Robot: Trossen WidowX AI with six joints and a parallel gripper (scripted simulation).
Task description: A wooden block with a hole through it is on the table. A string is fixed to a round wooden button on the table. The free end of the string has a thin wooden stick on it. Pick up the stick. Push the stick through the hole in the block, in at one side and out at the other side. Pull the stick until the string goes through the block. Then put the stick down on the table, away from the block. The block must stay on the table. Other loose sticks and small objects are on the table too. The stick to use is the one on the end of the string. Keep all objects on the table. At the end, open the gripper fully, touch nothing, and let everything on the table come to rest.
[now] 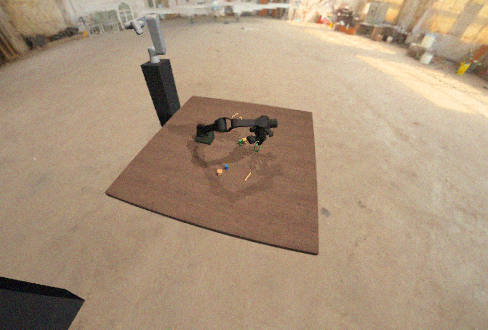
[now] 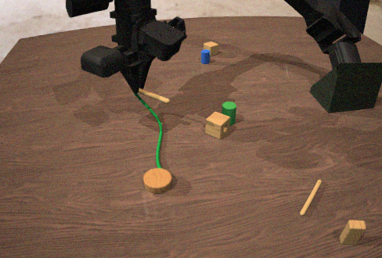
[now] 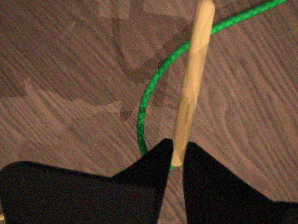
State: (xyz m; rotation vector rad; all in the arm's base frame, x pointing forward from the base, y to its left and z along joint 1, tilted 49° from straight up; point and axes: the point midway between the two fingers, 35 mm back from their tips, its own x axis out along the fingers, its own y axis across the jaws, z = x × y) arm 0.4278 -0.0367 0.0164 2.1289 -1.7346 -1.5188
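Now: gripper tip 150 mm past the green cylinder, 50 mm to the right of it and 40 mm above it. The rest, counted from my gripper tip: blue cylinder 210 mm to the right, 180 mm behind, 40 mm below; then thin wooden stick 10 mm to the left, 10 mm behind; then round wooden button 170 mm to the left, 50 mm below.
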